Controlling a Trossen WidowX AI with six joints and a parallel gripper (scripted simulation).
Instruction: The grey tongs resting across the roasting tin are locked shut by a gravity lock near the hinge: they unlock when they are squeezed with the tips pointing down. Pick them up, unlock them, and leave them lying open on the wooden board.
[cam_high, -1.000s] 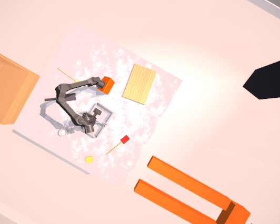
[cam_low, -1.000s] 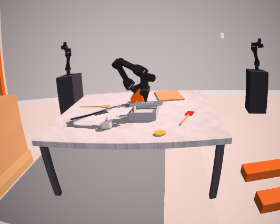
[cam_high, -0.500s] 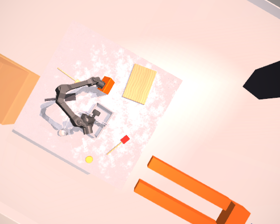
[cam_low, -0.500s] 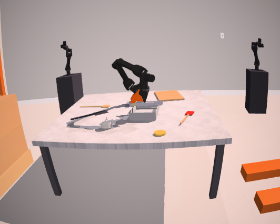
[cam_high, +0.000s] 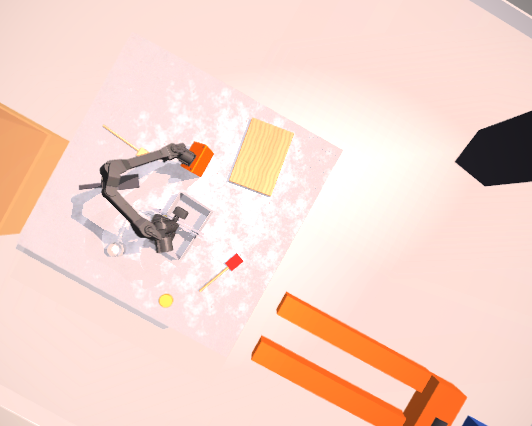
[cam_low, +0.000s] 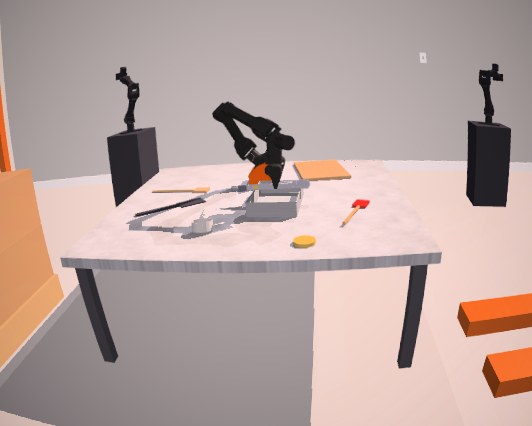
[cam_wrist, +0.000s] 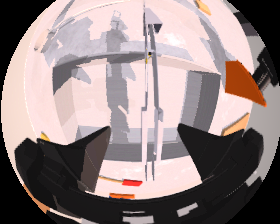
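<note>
Now: the grey roasting tin 10 mm ahead of my gripper tip and 50 mm below it. The rest, counted from my gripper tip: wooden board (540 mm behind, 110 mm to the left, 70 mm below); red spatula (70 mm ahead, 320 mm to the left, 70 mm below); black spatula (60 mm ahead, 430 mm to the right, 70 mm below).
</note>
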